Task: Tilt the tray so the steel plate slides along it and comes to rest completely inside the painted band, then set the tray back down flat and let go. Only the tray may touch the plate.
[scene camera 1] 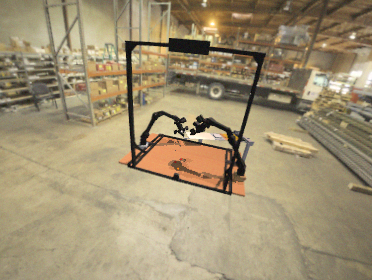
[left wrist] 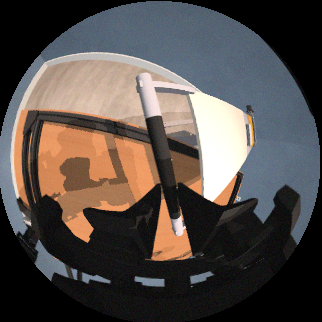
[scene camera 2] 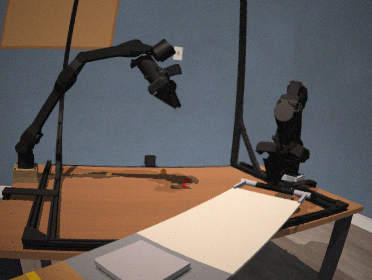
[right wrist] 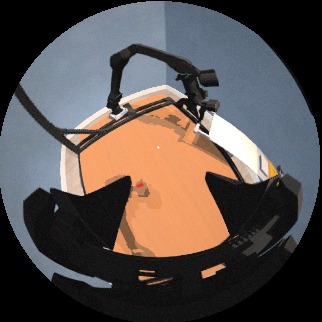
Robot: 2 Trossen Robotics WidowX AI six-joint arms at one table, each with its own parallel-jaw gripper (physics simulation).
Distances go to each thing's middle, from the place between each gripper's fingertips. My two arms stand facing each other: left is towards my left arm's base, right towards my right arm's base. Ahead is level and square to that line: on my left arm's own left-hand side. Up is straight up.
Scene:
I see the grey steel plate (scene camera 2: 139, 253) 300 mm ahead of my left hand, 390 mm to the right of it and 20 mm below it.
Now: right hand 580 mm short of the grey steel plate, 180 mm to the left of it and 210 mm above it.

